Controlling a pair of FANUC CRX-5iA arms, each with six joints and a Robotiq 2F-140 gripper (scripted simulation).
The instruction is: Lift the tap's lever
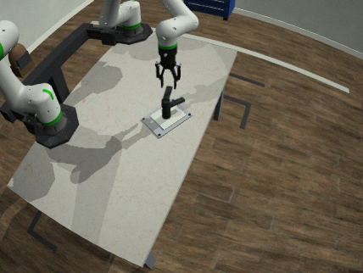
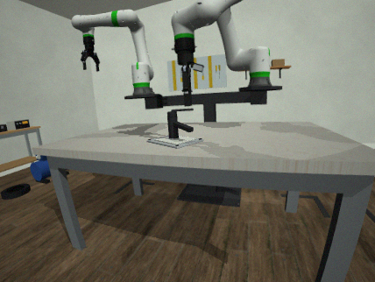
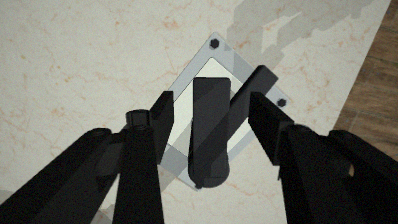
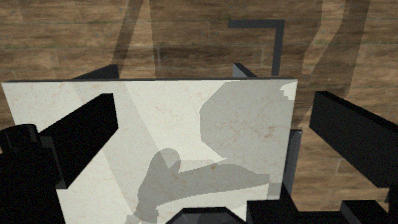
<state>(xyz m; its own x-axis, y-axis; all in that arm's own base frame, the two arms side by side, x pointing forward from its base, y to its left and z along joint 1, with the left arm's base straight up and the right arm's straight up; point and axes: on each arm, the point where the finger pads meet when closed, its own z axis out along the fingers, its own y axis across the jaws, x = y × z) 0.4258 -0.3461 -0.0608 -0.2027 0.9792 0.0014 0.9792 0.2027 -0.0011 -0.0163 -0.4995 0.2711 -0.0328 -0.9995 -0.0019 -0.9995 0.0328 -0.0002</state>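
The flat lever is 5 cm below my left hand, 3 cm to the right of it and 1 cm ahead of it. Also, from my left hand: black tap (9 cm below, 5 cm to the right, 2 cm ahead); grey base plate (19 cm below, 8 cm to the right, 2 cm ahead).
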